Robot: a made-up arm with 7 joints.
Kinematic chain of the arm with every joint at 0, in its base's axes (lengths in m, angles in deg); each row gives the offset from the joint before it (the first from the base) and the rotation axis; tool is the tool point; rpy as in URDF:
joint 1: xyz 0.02 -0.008 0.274 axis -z
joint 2: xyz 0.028 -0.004 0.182 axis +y
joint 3: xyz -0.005 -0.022 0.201 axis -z
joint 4: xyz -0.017 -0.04 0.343 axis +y
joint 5: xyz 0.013 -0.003 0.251 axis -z
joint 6: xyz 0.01 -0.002 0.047 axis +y
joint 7: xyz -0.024 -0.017 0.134 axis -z
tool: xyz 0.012 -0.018 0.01 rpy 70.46 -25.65 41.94
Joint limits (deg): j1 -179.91..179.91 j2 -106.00..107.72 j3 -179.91..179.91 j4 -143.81..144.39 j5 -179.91..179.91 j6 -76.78..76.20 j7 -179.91..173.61
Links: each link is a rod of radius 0.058 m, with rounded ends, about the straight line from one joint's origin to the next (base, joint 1, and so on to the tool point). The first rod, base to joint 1, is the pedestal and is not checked.
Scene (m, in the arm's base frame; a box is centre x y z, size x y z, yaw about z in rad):
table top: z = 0
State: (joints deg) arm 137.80 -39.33 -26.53 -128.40 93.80 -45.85 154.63
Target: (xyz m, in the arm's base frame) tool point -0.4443 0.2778 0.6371
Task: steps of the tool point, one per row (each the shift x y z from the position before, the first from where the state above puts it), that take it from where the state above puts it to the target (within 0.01 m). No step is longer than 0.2 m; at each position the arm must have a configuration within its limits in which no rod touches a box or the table.
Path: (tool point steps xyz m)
1: -0.1251 0.0878 0.0110
2: -0.1534 0.0419 0.0189
3: -0.1636 -0.0130 0.0268
4: -0.1530 -0.0691 0.0344
5: -0.1223 -0.1186 0.0415

